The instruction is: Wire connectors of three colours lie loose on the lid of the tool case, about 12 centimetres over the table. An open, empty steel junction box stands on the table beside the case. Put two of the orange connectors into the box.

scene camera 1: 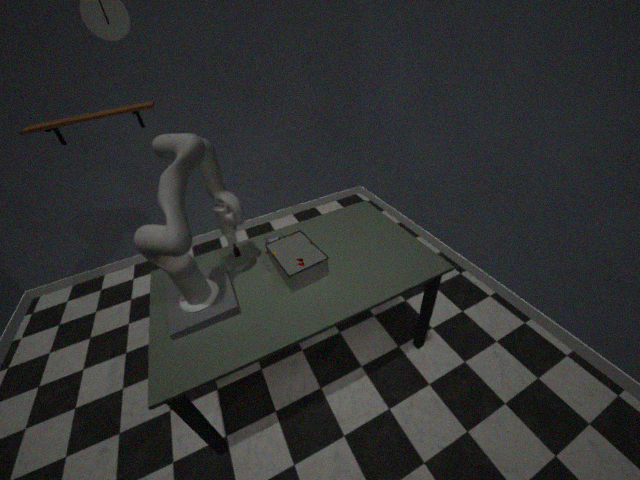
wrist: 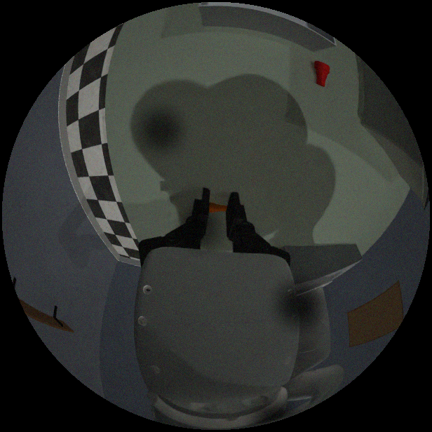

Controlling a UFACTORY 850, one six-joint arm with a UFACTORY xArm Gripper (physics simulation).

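My gripper (scene camera 1: 236,251) (wrist: 218,200) is low over the table, left of the tool case in the scene view. It is shut on an orange connector (wrist: 217,207), which lies crosswise between the black fingertips. Whether it touches the table is unclear. More orange connectors (scene camera 1: 292,235) (scene camera 1: 311,243) lie near the far edges of the tool case's lid (scene camera 1: 294,250). The steel junction box (scene camera 1: 273,239) (wrist: 250,19) stands beside the case; part of its outer wall shows at the top of the wrist view, and its inside is hidden there.
A red connector (wrist: 322,73) lies on the table (wrist: 240,55) between junction box and case (wrist: 392,100). Red connectors (scene camera 1: 299,262) and a yellow one (scene camera 1: 274,252) are on the lid. The robot's base plate (scene camera 1: 227,304) (wrist: 325,257) stands on the table.
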